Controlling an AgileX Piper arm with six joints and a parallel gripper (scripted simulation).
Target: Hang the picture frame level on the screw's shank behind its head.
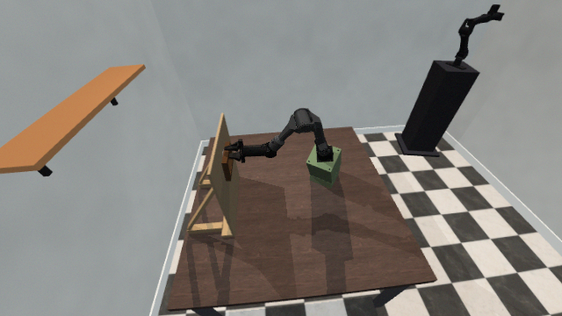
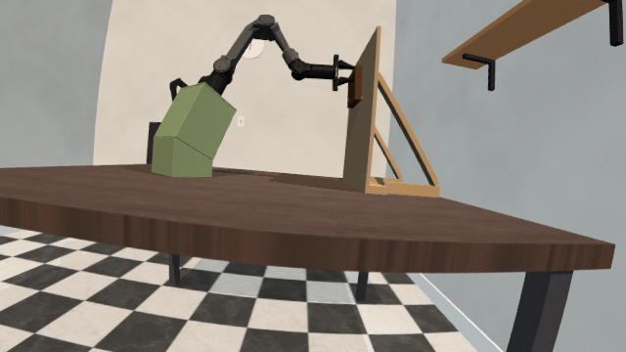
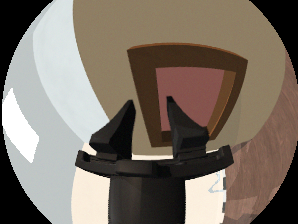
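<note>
The brown picture frame is 10 mm ahead of my hand, 10 mm to the left of it and 60 mm below it.
</note>
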